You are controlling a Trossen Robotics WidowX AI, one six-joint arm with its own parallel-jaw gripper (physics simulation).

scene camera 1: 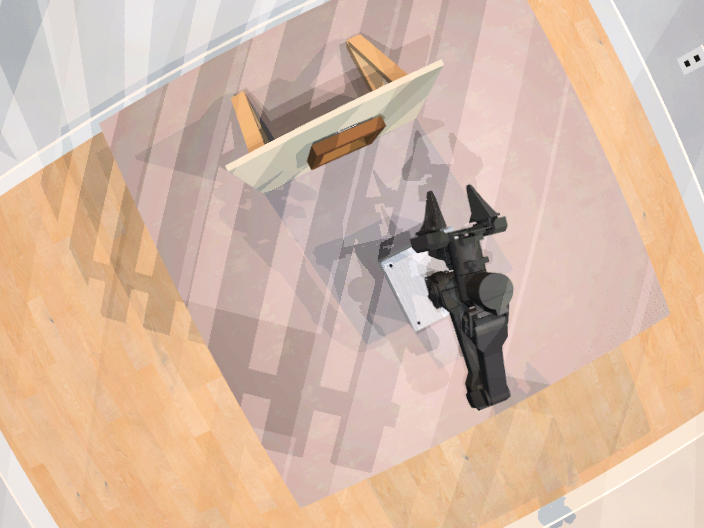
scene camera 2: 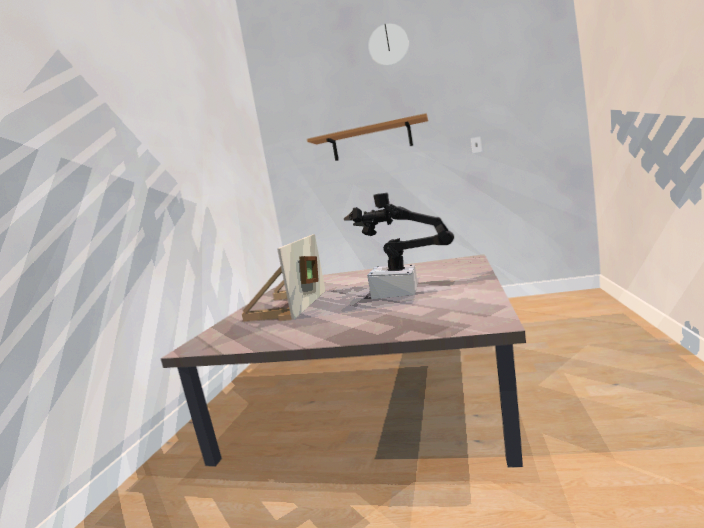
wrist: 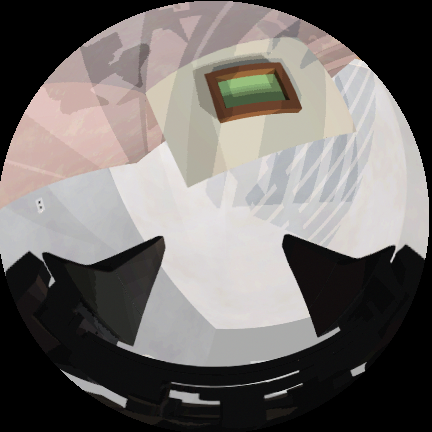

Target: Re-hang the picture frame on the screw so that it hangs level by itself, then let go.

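Where they show: gripper, fingertip midpoint: (scene camera 1: 449, 187) (scene camera 2: 348, 222) (wrist: 224, 241); arm's base, origin of the base link: (scene camera 1: 439, 286) (scene camera 2: 396, 269).
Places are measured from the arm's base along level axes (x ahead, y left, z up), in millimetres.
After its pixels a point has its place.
Observation:
The picture frame (scene camera 1: 345, 138) @(y 123, x 385, z 127 mm) (scene camera 2: 302, 271) @(y 208, x 380, z 72 mm) (wrist: 213, 97) @(y 42, x 391, z 58 mm) has a brown wooden border and a green picture. It is on the front of the upright cream board (scene camera 1: 284, 161) @(y 266, x 388, z 90 mm) (scene camera 2: 292, 284) @(y 311, x 381, z 38 mm) (wrist: 245, 142) @(y 63, x 421, z 169 mm). In the wrist view its edges look somewhat tilted against the board's edges. The screw does not show in any view; the frame hides the place behind it. My gripper (scene camera 1: 450, 189) @(y -18, x 209, z 250 mm) (scene camera 2: 348, 217) @(y -18, x 209, z 250 mm) (wrist: 225, 241) @(y -18, x 209, z 250 mm) is open and empty. It is held in the air in front of the board and higher than it, well apart from the frame, off to the right in scene camera 1.
Wooden braces (scene camera 1: 248, 119) @(y 323, x 529, z 38 mm) (scene camera 2: 264, 290) @(y 343, x 511, z 29 mm) stand behind the board on the pinkish table (scene camera 1: 568, 227) @(y -442, x 23, z -105 mm) (scene camera 2: 454, 318) @(y 433, x -317, z -105 mm). The arm's white base box (scene camera 1: 406, 289) @(y 83, x 18, z 3 mm) (scene camera 2: 392, 284) @(y 107, x -4, z -46 mm) stands in front of the board. A wall shelf (scene camera 2: 369, 128) hangs on the wall beyond the table.

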